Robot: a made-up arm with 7 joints. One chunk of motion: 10 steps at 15 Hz.
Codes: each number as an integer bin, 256 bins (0 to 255) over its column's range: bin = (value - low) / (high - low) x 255, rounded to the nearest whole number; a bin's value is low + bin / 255 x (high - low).
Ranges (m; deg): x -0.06..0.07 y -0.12..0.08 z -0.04..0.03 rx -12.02..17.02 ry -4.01..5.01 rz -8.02..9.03
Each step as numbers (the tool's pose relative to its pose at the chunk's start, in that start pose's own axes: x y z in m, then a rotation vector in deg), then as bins.
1 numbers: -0.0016 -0.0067 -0.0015 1.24 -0.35 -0.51
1 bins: 115 144 140 116 103 112
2 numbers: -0.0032 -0.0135 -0.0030 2.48 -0.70 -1.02
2 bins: 111 136 135 127 94 105
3 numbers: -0.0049 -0.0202 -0.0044 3.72 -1.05 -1.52
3 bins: 108 127 130 138 84 97
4 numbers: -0.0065 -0.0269 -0.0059 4.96 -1.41 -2.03
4 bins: 105 119 124 149 74 90
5 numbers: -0.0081 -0.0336 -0.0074 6.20 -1.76 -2.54
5 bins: 102 110 119 160 64 82
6 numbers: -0.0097 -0.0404 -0.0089 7.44 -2.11 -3.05
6 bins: 99 101 113 171 54 74
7 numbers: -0.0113 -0.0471 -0.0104 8.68 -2.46 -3.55
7 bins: 96 93 108 182 44 67
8 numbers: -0.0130 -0.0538 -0.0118 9.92 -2.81 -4.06
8 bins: 92 84 103 193 34 59
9 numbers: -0.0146 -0.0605 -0.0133 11.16 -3.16 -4.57
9 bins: 89 76 97 204 24 52
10 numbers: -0.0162 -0.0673 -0.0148 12.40 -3.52 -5.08
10 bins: 86 67 92 214 14 44
